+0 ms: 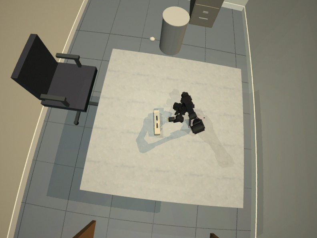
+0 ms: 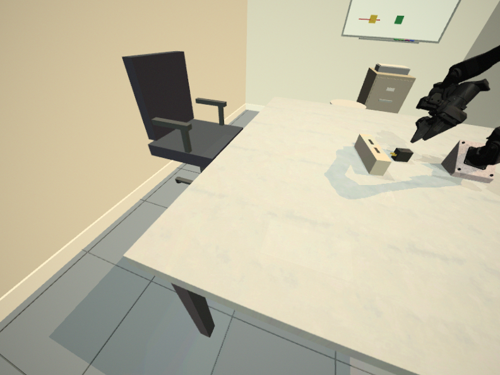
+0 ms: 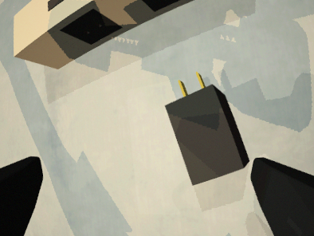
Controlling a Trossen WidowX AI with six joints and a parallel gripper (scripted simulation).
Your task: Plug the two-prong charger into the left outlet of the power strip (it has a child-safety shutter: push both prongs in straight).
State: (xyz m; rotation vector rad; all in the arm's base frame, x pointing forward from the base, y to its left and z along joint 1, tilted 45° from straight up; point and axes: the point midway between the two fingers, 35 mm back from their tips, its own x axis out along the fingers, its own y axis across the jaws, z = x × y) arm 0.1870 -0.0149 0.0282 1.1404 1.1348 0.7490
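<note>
Now: the two-prong charger 30 mm ahead of my gripper tip, 10 mm to the right of it and 60 mm below it.
</note>
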